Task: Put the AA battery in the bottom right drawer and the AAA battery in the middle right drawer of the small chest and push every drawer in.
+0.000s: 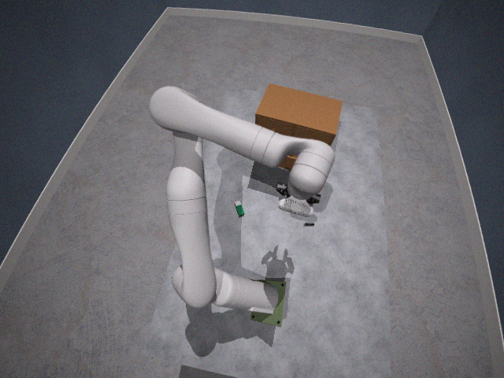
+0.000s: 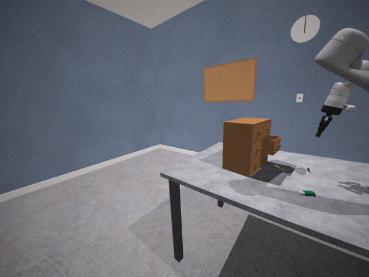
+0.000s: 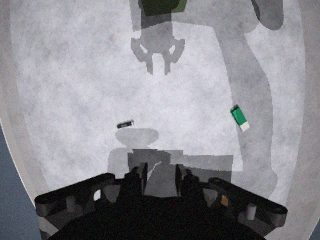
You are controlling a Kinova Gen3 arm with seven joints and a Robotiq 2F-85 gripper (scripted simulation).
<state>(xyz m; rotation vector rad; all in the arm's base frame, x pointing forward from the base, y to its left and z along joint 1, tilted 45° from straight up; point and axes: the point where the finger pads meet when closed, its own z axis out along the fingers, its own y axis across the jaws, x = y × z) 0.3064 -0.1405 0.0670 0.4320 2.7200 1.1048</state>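
My hand is 250 mm above the dark battery and 100 mm to the left of it. From my hand the other things lie so: white block: 250 mm below, 210 mm to the left, 40 mm ahead.
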